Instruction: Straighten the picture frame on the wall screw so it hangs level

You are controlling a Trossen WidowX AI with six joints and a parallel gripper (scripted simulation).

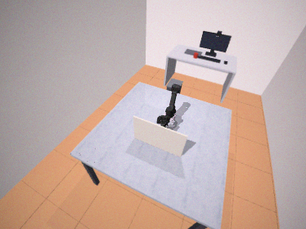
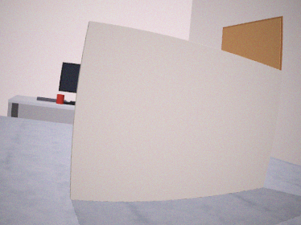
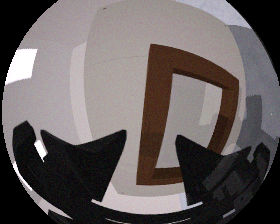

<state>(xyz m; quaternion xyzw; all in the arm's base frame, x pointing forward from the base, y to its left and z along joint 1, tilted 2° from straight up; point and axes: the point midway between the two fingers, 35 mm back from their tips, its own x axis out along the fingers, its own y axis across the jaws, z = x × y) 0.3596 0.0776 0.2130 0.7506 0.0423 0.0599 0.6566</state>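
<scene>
Now: the brown wooden picture frame 50 mm below my gripper tip, 10 mm to the left of it and 10 mm ahead of it. The rest, counted from my gripper tip: wall panel 60 mm below, 20 mm ahead, 10 mm to the right.
</scene>
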